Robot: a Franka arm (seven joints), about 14 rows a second.
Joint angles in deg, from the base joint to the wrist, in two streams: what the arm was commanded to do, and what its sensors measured. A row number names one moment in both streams.
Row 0, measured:
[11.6 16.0 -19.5 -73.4 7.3 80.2 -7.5]
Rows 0 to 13, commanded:
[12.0 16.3 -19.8 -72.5 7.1 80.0 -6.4]
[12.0 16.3 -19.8 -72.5 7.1 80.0 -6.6]
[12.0 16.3 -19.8 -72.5 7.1 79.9 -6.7]
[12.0 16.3 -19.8 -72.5 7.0 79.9 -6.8]
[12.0 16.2 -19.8 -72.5 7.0 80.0 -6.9]
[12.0 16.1 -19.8 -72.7 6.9 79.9 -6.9]
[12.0 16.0 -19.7 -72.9 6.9 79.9 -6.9]
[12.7 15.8 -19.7 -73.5 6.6 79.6 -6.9]
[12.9 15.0 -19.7 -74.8 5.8 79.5 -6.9]
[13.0 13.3 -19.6 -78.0 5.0 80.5 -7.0]
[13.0 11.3 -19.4 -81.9 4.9 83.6 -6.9]
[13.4 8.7 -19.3 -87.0 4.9 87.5 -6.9]
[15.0 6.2 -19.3 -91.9 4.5 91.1 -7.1]
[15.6 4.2 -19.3 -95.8 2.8 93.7 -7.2]
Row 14, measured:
[13.0 11.8 -19.3 -84.3 5.6 87.9 -7.5]
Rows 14 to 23, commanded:
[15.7 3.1 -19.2 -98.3 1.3 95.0 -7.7]
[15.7 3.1 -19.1 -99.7 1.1 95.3 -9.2]
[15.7 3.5 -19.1 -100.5 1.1 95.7 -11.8]
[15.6 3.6 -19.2 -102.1 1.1 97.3 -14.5]
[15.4 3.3 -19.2 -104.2 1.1 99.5 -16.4]
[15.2 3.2 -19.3 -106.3 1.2 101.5 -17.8]
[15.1 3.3 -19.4 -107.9 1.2 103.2 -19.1]
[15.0 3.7 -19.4 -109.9 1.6 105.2 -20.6]
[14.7 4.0 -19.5 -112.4 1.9 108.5 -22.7]
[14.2 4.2 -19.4 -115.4 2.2 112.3 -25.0]
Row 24, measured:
[14.7 5.6 -19.4 -109.3 2.0 106.4 -20.9]
